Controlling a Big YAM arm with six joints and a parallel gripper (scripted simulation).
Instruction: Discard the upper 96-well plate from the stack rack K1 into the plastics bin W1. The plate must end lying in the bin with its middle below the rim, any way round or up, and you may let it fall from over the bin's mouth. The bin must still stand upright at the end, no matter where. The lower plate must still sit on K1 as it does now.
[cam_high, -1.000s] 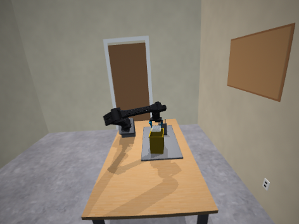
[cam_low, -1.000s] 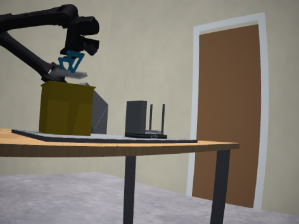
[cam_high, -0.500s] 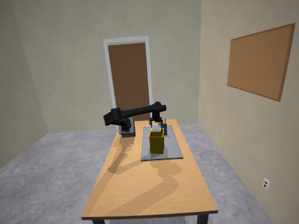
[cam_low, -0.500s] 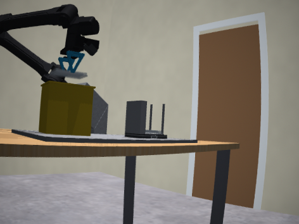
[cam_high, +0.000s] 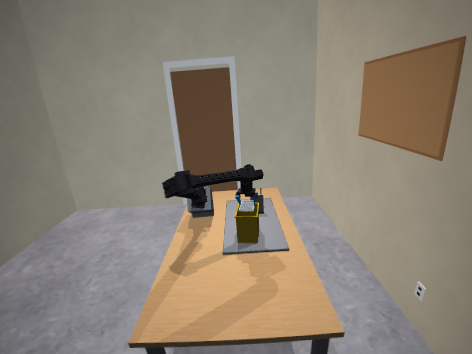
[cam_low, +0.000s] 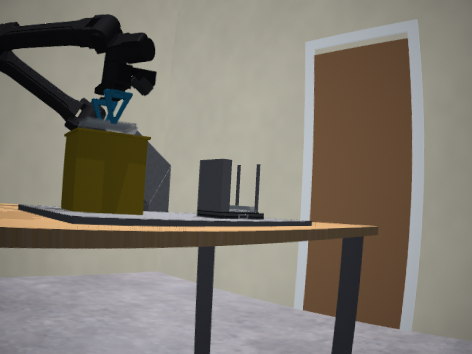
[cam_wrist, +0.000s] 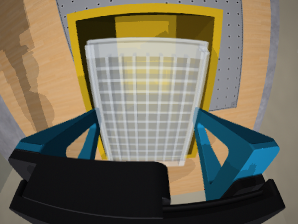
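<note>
The bin is 12 cm below my hand.
</note>
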